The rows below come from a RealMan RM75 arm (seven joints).
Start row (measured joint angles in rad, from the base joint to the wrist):
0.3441 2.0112 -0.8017 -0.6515 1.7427 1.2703 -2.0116
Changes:
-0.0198 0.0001 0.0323 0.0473 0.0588 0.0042 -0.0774
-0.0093 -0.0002 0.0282 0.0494 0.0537 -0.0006 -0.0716
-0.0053 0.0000 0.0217 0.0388 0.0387 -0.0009 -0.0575
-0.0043 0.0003 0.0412 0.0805 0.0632 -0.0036 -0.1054
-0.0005 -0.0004 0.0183 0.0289 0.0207 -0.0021 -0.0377
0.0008 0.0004 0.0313 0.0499 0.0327 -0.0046 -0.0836
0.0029 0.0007 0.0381 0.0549 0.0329 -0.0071 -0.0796
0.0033 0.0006 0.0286 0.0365 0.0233 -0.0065 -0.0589
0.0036 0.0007 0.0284 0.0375 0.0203 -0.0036 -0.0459
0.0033 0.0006 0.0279 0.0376 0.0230 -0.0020 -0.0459
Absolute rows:
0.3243 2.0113 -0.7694 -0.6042 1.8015 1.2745 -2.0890
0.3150 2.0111 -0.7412 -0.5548 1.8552 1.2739 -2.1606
0.3097 2.0111 -0.7195 -0.5160 1.8939 1.2730 -2.2181
0.3054 2.0114 -0.6783 -0.4355 1.9571 1.2694 -2.3235
0.3049 2.0110 -0.6600 -0.4066 1.9778 1.2673 -2.3612
0.3057 2.0114 -0.6287 -0.3567 2.0105 1.2627 -2.4448
0.3086 2.0121 -0.5906 -0.3018 2.0434 1.2556 -2.5244
0.3119 2.0127 -0.5620 -0.2653 2.0667 1.2491 -2.5833
0.3155 2.0134 -0.5336 -0.2278 2.0870 1.2455 -2.6292
0.3188 2.0140 -0.5057 -0.1902 2.1100 1.2435 -2.6751

